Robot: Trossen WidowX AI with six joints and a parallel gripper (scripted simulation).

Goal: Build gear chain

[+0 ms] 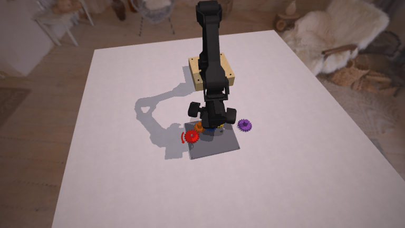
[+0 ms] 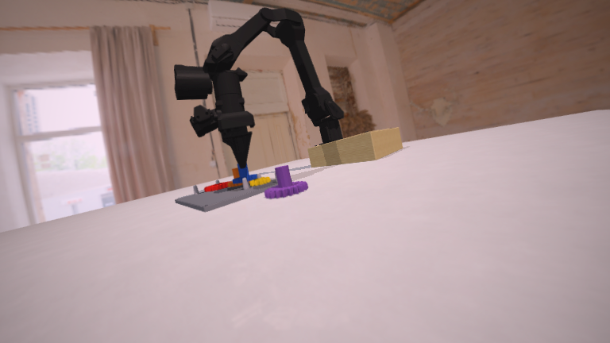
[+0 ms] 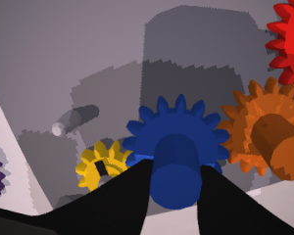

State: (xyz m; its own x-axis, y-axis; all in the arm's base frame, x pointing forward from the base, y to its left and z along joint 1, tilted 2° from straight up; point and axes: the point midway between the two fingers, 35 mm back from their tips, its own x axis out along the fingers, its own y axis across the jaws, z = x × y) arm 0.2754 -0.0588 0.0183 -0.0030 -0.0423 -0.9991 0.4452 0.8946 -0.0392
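The blue gear lies 1 cm below my gripper tip. Also, from my gripper tip: orange gear (5 cm to the right, 2 cm below, 1 cm behind); red gear (9 cm to the right, 3 cm below, 2 cm ahead); yellow gear (4 cm to the left, 3 cm below, 1 cm behind).
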